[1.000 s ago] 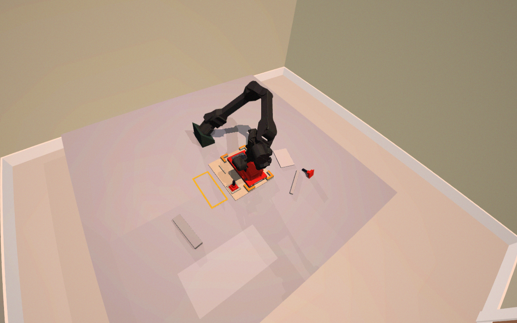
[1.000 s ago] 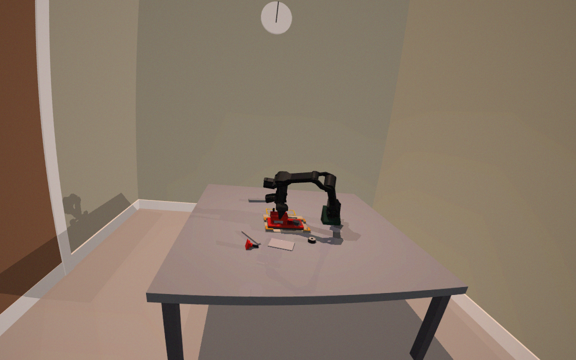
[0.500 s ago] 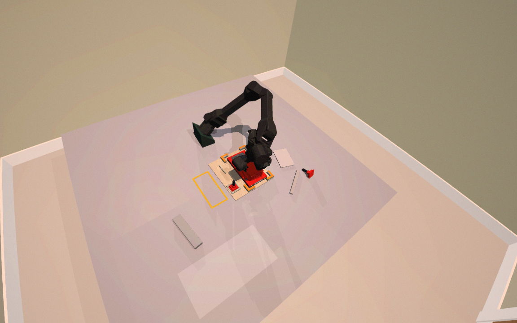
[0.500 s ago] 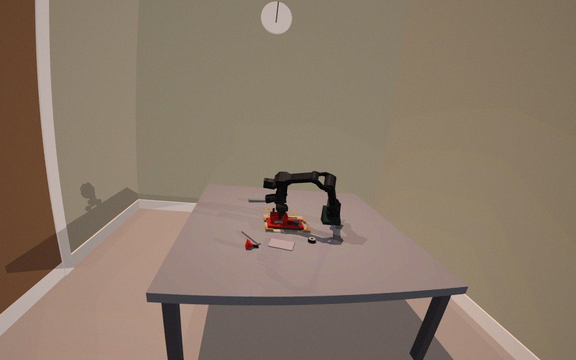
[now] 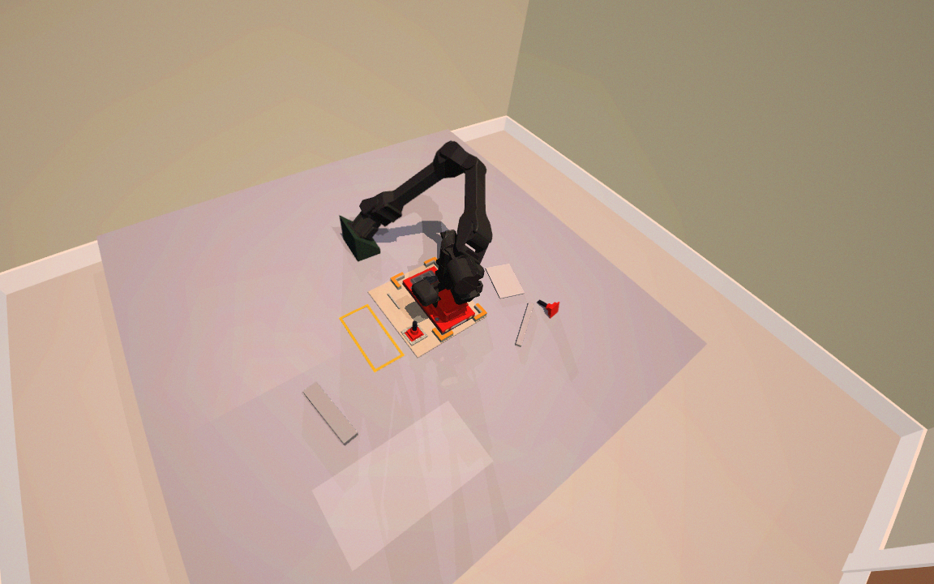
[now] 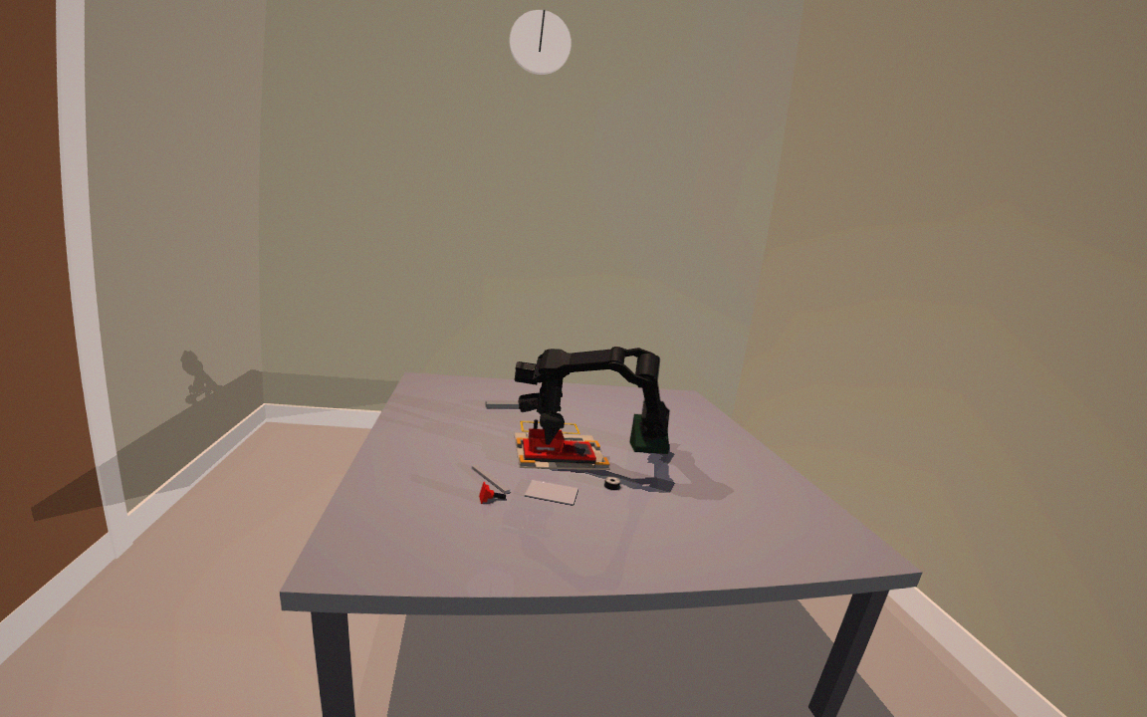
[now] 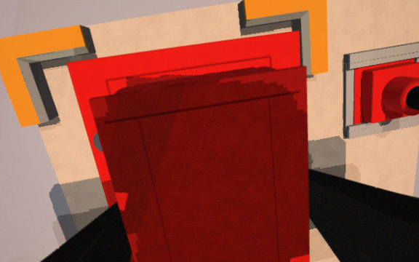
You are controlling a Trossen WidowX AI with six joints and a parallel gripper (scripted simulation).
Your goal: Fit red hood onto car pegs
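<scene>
My gripper tip is 3 cm above the grey engine block and 1 cm to the right of it. The rest, counted from my gripper tip: red hood: 1 cm above; grey holder: 11 cm to the right, 2 cm below, 1 cm ahead; pale plate: 21 cm to the left, 5 cm below, 2 cm ahead.
</scene>
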